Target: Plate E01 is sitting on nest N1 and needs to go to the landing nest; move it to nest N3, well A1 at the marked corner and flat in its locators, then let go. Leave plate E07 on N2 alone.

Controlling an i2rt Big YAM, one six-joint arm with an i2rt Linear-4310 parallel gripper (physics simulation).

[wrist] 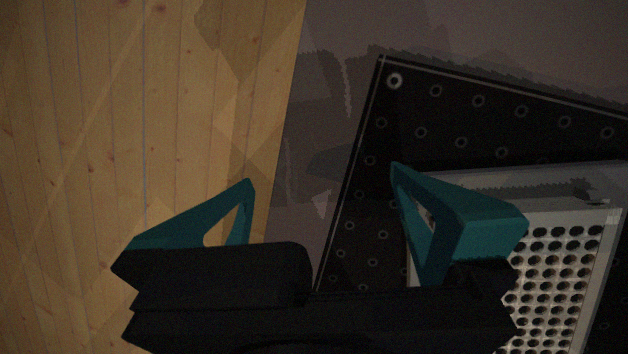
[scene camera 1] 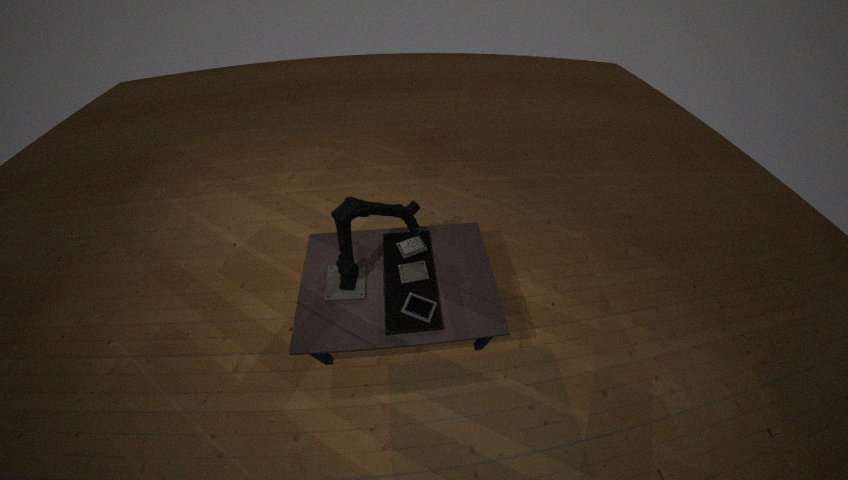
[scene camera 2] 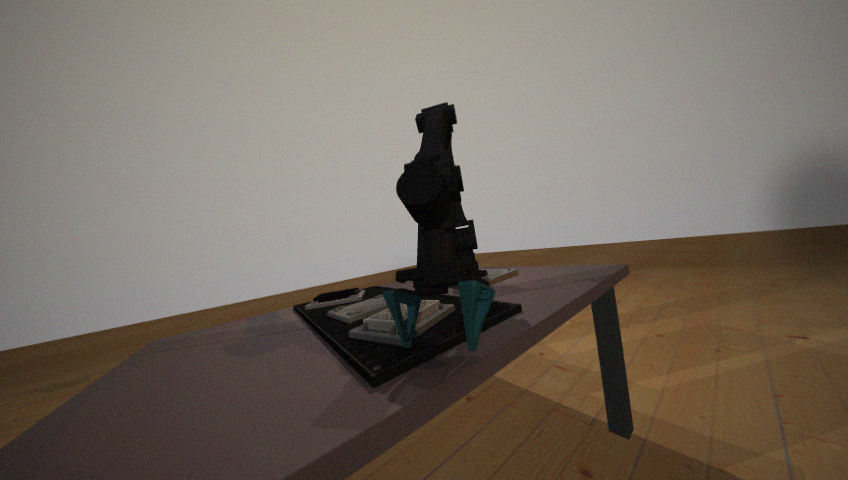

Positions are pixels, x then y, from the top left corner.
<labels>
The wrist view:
gripper: 318, 177
grey nest plate with pegs: 590, 180
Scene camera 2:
gripper: 436, 349
grey nest plate with pegs: 361, 332
</labels>
